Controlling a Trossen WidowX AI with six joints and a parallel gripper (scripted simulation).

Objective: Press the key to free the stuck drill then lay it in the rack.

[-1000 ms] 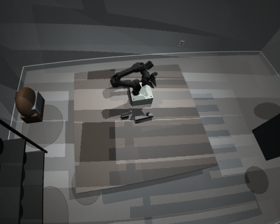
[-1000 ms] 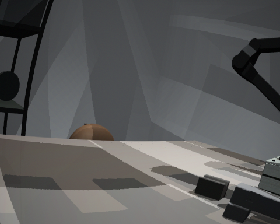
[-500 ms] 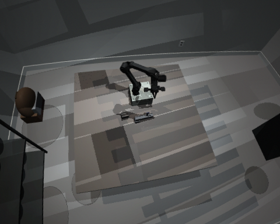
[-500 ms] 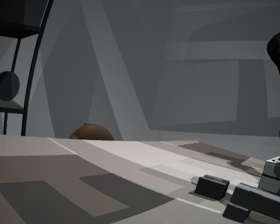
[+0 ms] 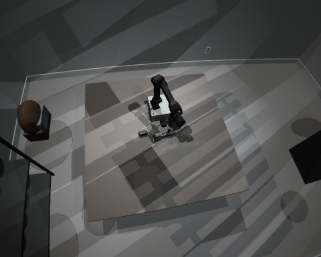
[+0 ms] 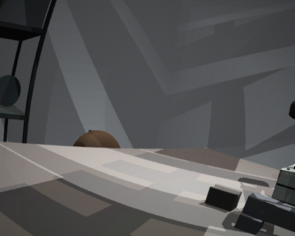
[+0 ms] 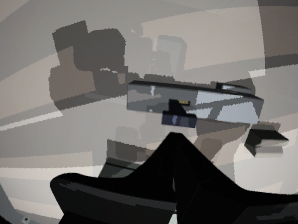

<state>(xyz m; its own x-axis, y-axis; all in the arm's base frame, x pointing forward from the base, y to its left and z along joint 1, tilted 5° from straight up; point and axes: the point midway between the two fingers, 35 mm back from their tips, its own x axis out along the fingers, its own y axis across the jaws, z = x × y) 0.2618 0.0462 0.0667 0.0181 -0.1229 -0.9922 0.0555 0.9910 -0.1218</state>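
My gripper tip is now 10 mm to the left of the blue key and 60 mm above it. Also, from my gripper tip: long dark fixture 40 mm to the right, 110 mm below; dark block 80 mm behind, 210 mm to the right, 120 mm below; drill 60 mm to the right, 100 mm below.
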